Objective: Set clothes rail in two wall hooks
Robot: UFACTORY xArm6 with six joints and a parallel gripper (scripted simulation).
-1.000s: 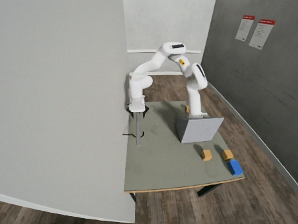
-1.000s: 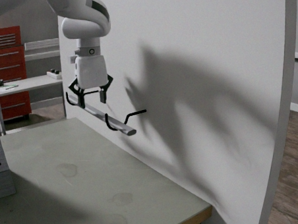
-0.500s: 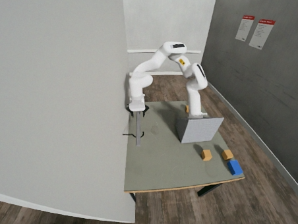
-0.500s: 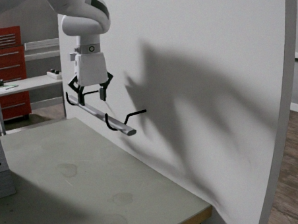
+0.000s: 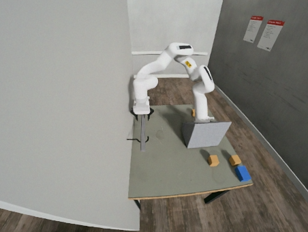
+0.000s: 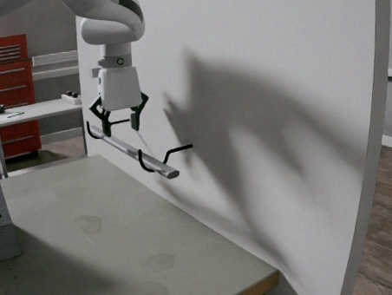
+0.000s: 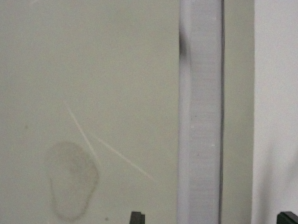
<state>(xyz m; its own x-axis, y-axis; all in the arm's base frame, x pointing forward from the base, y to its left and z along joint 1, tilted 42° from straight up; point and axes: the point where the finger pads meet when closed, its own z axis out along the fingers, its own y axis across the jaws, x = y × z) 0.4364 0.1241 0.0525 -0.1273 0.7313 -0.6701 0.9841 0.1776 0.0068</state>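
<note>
Now: the grey clothes rail 50 mm below my hand. Round my hand: blue block (700 mm behind, 290 mm to the left, 200 mm below); then white wall panel (210 mm above, 120 mm ahead, 20 mm to the left).
</note>
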